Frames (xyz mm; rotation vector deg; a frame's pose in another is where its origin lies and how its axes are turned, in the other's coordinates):
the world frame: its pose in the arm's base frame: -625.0 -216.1 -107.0 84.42 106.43 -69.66
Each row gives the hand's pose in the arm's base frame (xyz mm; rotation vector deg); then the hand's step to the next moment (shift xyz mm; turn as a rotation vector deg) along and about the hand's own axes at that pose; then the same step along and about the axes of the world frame.
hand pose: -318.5 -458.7 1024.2 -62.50 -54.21 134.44
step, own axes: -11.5 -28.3 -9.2 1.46 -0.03 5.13
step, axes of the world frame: -13.6 7.9 -27.7 -0.46 -5.22 1.01
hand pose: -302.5 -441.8 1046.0 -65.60 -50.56 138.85
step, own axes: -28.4 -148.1 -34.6 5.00 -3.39 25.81
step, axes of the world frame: -33.7 15.1 -150.2 -4.92 -25.97 2.04
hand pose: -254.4 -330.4 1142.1 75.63 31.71 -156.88
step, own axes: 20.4 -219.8 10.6 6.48 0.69 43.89
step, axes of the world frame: 81.8 -73.7 -191.6 -12.11 -41.81 8.59
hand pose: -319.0 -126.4 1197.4 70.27 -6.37 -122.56
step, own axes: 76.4 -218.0 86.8 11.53 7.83 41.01
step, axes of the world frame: 190.1 -156.9 -12.3 -15.35 -37.25 15.90
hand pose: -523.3 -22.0 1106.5 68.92 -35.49 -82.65
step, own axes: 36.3 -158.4 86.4 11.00 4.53 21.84
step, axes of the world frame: 132.2 -87.8 93.2 -9.77 -18.84 12.96
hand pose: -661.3 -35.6 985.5 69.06 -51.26 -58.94
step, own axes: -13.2 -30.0 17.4 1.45 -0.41 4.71
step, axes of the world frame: 32.3 -13.5 12.3 -0.44 -4.01 2.87
